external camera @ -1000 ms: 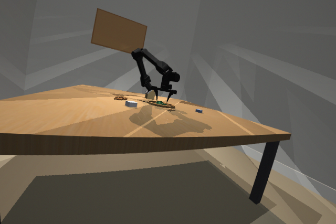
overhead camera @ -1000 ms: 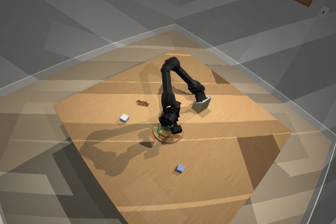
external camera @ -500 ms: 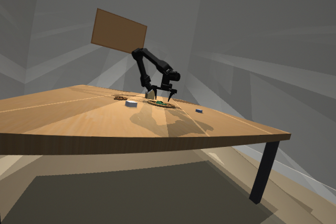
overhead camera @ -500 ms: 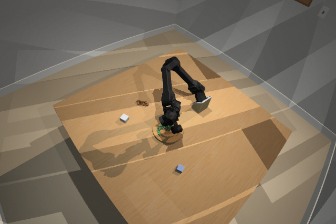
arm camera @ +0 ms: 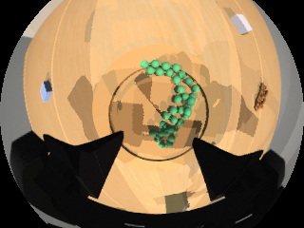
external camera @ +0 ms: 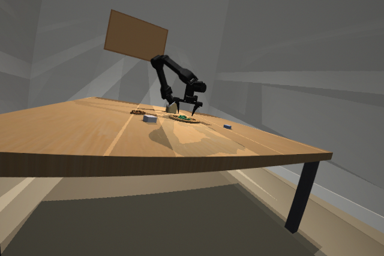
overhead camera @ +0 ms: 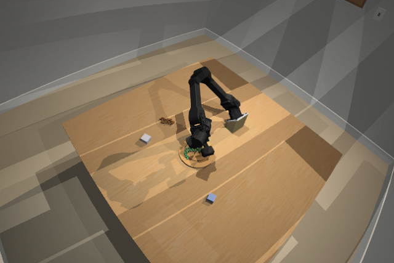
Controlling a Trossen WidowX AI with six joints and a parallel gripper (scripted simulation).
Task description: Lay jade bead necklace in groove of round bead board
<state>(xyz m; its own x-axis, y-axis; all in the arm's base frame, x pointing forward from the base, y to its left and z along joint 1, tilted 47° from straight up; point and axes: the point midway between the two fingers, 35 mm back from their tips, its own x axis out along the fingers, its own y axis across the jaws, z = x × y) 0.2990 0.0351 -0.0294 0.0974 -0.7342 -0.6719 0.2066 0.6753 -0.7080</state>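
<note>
The round wooden bead board lies 10 mm ahead of my gripper tip and 20 mm below it. The rest, counted from my gripper tip: blue block 110 mm ahead, 260 mm to the left, 20 mm below; pale grey block 220 mm ahead, 220 mm to the right, 20 mm below.
</note>
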